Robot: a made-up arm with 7 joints.
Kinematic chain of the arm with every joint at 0, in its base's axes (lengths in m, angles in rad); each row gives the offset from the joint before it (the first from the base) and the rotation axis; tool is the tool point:
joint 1: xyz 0 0.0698 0 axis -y
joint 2: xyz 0 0.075 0 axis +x
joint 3: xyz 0 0 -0.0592 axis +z
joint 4: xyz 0 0 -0.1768 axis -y
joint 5: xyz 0 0 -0.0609 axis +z
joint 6: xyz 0 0 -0.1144 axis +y
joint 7: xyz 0 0 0 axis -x
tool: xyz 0 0 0
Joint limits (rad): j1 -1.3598..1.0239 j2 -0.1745..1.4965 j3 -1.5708..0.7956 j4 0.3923..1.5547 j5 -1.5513..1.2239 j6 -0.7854..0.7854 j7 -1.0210..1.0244
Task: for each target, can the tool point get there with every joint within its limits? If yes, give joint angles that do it. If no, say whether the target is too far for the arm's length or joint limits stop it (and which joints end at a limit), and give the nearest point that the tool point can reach.
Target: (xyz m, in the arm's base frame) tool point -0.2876 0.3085 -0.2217
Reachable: yes | joints -1.1482 0.4731 -0.1787 0.5099 0.3174 0.0315 0.8097
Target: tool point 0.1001 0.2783 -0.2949
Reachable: yes | joints -0.1640 0.6987 -0.4688 1.2205 -0.8525 0.4498 0.2081
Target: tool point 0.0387 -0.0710 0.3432
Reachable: no: joint limits stop it (at a limit: joint 1, joint 2, joint 4) | nearest point 0.2578 -0.0010 0.0065 | short by 0.408 m
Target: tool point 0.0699 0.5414 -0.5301
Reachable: no: too far | nearest point 0.0424 0.3852 -0.3214 | short by 0.262 m
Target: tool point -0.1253 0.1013 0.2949
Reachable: no: joint limits stop it (at a limit: joint 1, joint 2, joint 3, joint 4) | nearest point -0.0277 0.3923 0.1605 | short by 0.335 m
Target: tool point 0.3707 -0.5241 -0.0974
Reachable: no: too far | nearest point 0.2448 -0.0651 -0.1146 | short by 0.476 m
